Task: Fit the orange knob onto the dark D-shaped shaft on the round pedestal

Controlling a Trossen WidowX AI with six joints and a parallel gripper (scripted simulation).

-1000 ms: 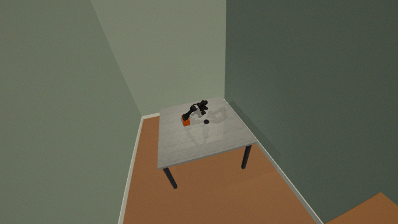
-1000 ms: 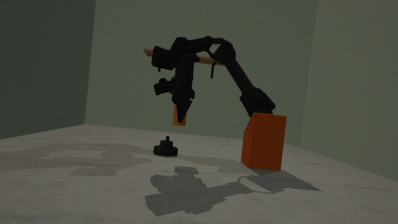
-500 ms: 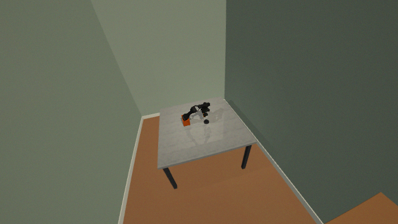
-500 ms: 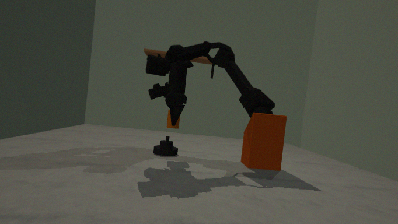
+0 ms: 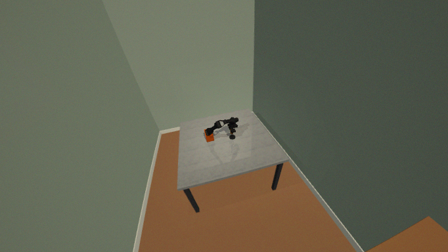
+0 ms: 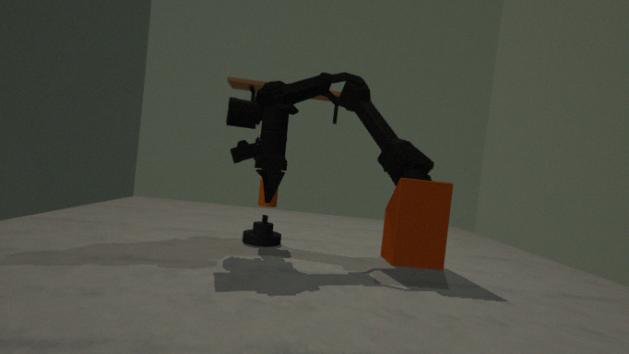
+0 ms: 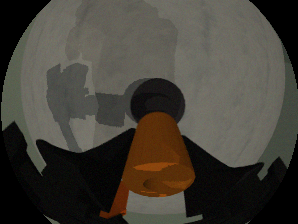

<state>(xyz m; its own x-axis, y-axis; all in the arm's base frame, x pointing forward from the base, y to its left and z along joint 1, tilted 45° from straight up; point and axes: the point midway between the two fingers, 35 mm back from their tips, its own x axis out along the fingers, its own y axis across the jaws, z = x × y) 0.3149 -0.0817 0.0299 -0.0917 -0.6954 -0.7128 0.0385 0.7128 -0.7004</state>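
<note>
The pedestal lies 6 cm below my gripper tip. Round my gripper tip: orange knob: 2 cm above.
</note>
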